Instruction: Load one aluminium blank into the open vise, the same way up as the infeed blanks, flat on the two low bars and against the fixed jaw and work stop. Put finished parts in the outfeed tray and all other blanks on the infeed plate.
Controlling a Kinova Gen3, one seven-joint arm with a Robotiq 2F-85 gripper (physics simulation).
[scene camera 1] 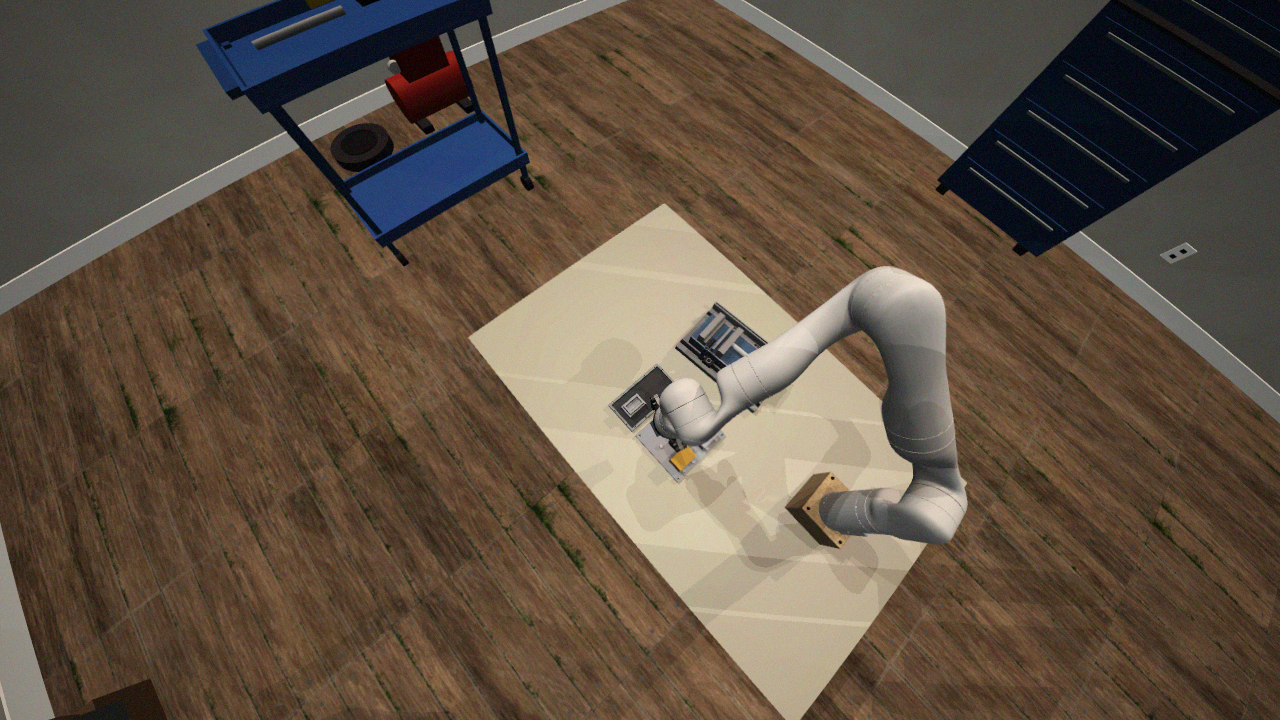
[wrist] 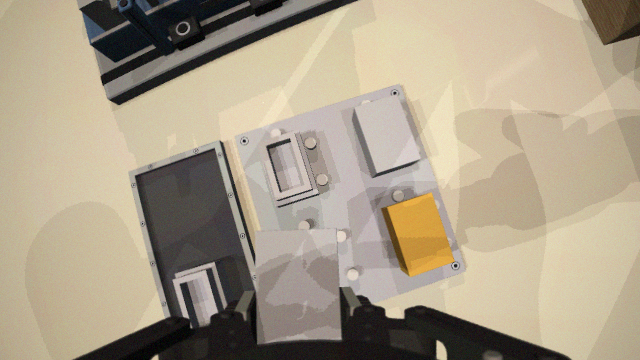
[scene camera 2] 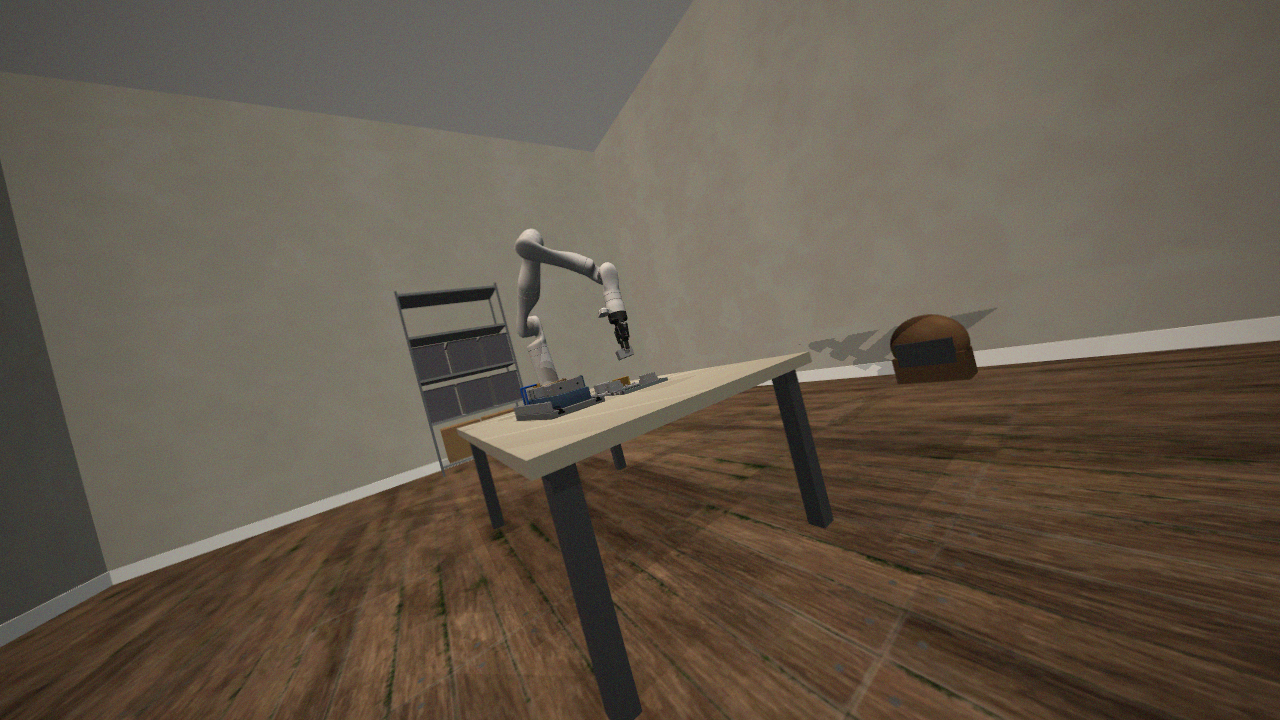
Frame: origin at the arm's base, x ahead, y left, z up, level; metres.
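Seen in the pictures: gripper, between the fingertips: (wrist: pixel 298 308) (scene camera 2: pixel 626 351); arm's base, origin of its link: (scene camera 1: pixel 835 511) (scene camera 2: pixel 549 383).
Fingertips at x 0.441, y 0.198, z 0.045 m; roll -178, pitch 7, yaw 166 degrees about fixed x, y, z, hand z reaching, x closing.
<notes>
Offsets run from my fingertips to a thing's middle. "spot": to the spot under its first point.
My gripper (wrist: pixel 298 308) (scene camera 2: pixel 623 350) is shut on a plain grey aluminium blank @[0.002 m back, 0.008 m right, 0.003 m down] (wrist: pixel 298 280) (scene camera 2: pixel 624 355). It holds the blank above the infeed plate @[0.047 m back, 0.049 m right, 0.138 m down] (wrist: pixel 332 130) (scene camera 1: pixel 660 458), clear of the table. On that plate are a grey block @[0.093 m back, 0.095 m right, 0.116 m down] (wrist: pixel 387 135), an orange-yellow block @[0.095 m back, 0.006 m right, 0.116 m down] (wrist: pixel 422 235) (scene camera 1: pixel 682 459) and a stepped grey part with a pocket @[0.003 m back, 0.093 m right, 0.117 m down] (wrist: pixel 303 162). The outfeed tray (wrist: pixel 185 215) (scene camera 1: pixel 653 385) holds another pocketed part @[0.101 m ahead, 0.001 m left, 0.119 m down] (wrist: pixel 191 276), partly behind my finger. The vise @[0.025 m ahead, 0.330 m right, 0.093 m down] (wrist: pixel 200 56) (scene camera 1: pixel 716 335) (scene camera 2: pixel 559 394) shows in part at the wrist view's top left; its seat is hidden there.
Short round pegs @[spot: 0.092 m back, 0.043 m right, 0.126 m down] (wrist: pixel 398 195) stand on the infeed plate. The arm's wooden base block (scene camera 1: pixel 810 510) (wrist: pixel 617 20) is on the table (scene camera 1: pixel 572 331) (scene camera 2: pixel 671 416). The tray lies close beside the infeed plate. A blue cart (scene camera 1: pixel 438 183) and a blue drawer cabinet (scene camera 1: pixel 1109 134) stand off the table.
</notes>
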